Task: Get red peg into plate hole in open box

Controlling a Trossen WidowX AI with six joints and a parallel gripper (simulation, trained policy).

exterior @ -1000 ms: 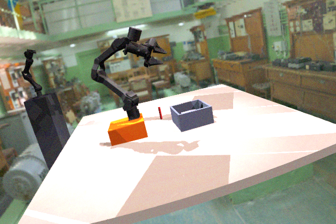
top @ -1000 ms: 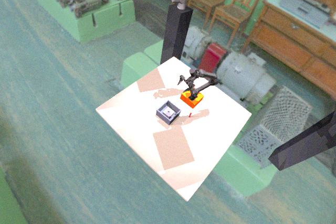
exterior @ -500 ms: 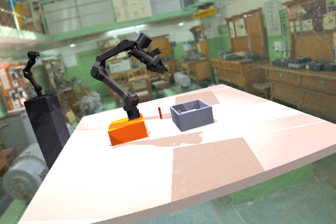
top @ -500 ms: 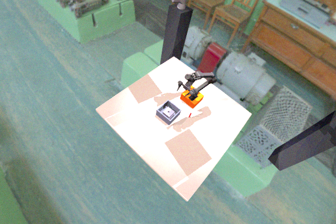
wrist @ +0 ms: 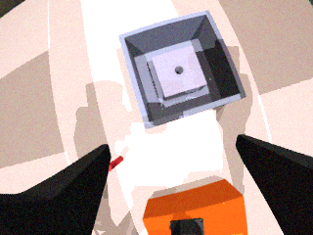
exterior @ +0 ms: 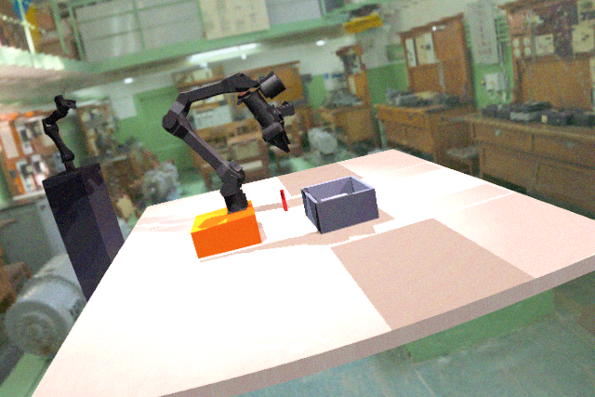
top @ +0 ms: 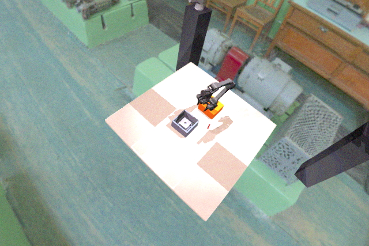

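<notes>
The red peg is 50 mm behind my gripper tip, 130 mm to the left of it and 210 mm below it. From my gripper tip the other things lie so: grey box (120 mm ahead, 40 mm to the right, 220 mm below).
</notes>
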